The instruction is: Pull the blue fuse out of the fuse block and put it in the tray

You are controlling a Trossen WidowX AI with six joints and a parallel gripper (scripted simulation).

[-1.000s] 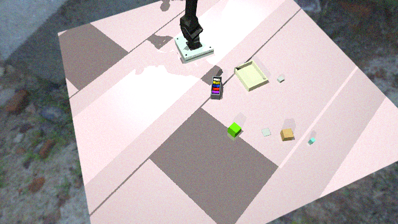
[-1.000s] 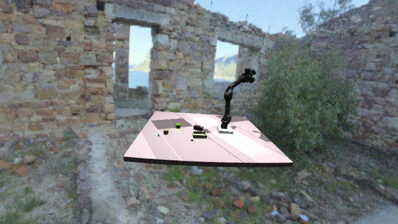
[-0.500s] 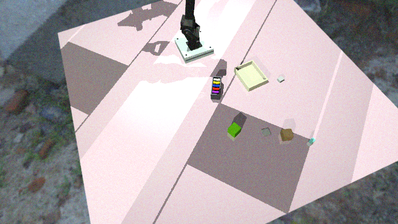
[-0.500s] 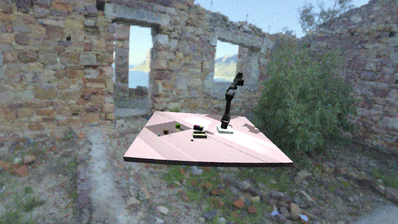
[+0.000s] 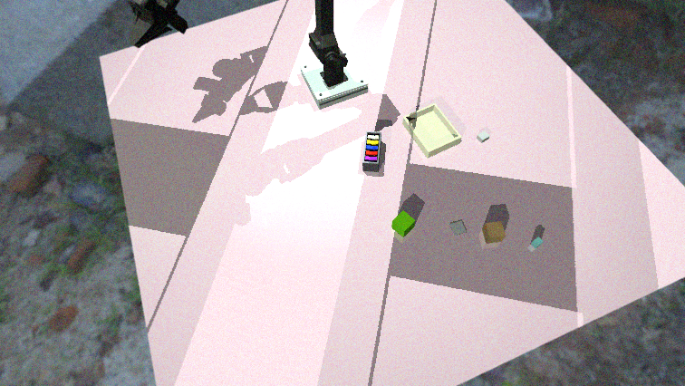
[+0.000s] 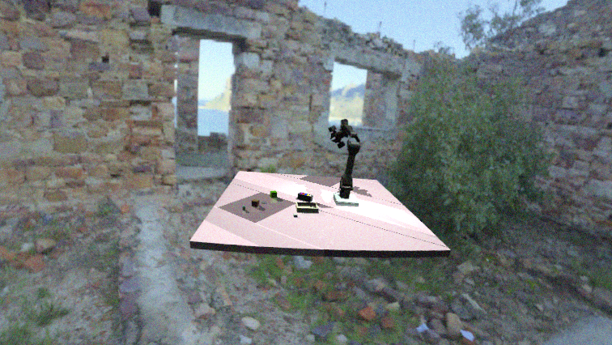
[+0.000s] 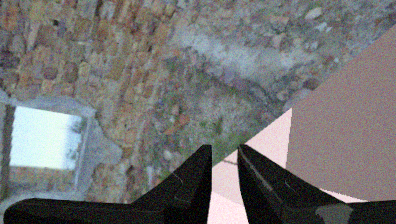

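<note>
Now: the blue fuse 420 mm to the left of my gripper tip, 350 mm below it and 230 mm ahead of it. The rest, counted from my gripper tip: purple fuse: 400 mm to the left, 350 mm below, 260 mm ahead; yellow fuse: 420 mm to the left, 350 mm below, 210 mm ahead; red fuse: 410 mm to the left, 350 mm below, 240 mm ahead.
</note>
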